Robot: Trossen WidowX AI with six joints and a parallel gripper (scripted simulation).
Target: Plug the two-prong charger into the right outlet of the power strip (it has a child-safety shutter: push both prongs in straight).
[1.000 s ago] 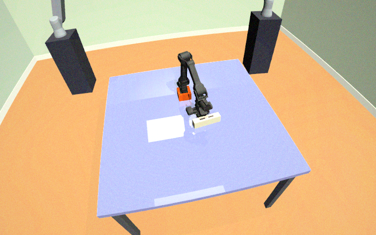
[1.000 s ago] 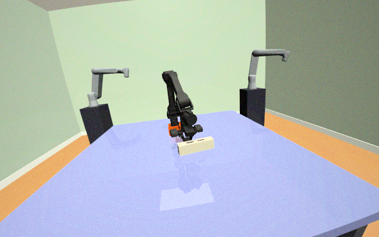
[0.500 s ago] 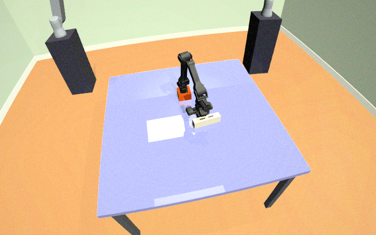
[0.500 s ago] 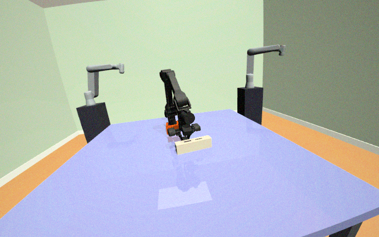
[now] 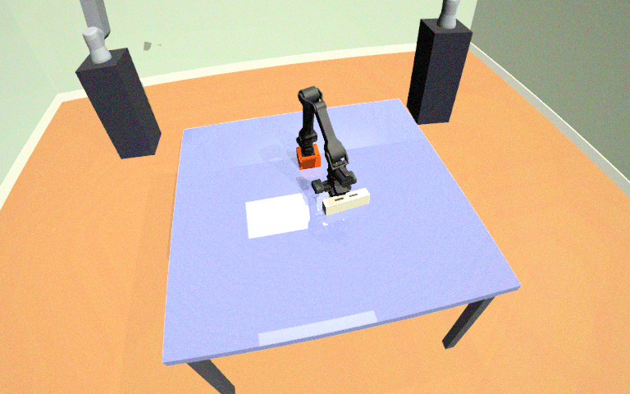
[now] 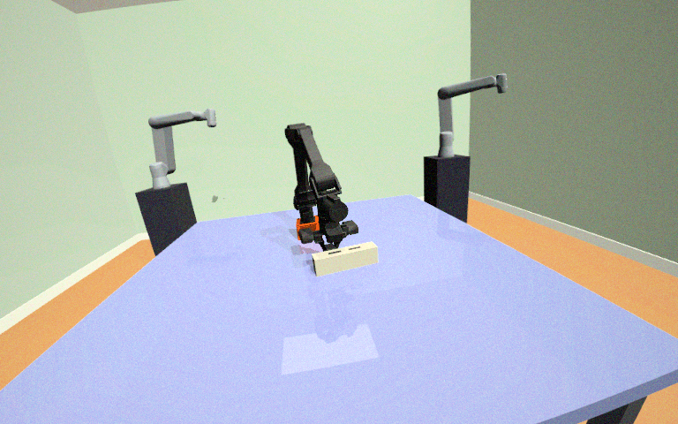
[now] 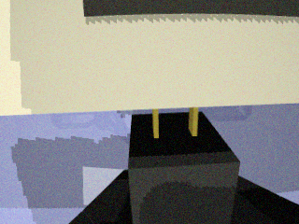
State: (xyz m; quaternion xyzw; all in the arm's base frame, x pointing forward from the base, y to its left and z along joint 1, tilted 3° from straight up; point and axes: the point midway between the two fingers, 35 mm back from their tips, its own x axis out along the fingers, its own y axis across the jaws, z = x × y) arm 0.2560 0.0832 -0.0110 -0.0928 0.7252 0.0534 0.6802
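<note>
Right now my gripper tip is 2 cm short of the black two-prong charger and 1 cm below it.
</note>
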